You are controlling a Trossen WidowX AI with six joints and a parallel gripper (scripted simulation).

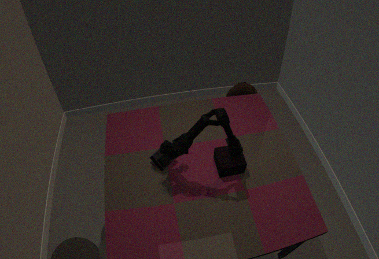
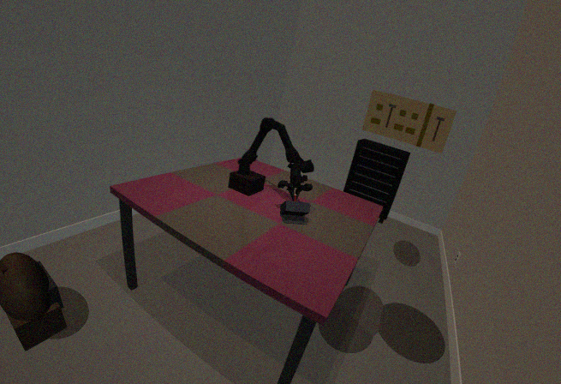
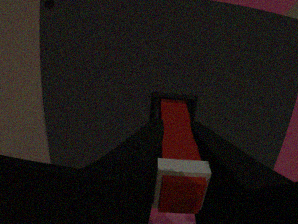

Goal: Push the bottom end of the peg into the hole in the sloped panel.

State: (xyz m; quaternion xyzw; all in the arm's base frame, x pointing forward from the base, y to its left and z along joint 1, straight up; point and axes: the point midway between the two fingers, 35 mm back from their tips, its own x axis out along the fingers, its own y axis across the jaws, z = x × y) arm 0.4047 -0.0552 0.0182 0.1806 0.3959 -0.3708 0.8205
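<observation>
Right now the dark sloped panel is 30 mm below my gripper tip, 20 mm to the right of it and 20 mm ahead of it. Round my gripper tip: red flat-sided peg: 10 mm to the left, 10 mm behind, 10 mm above.
</observation>
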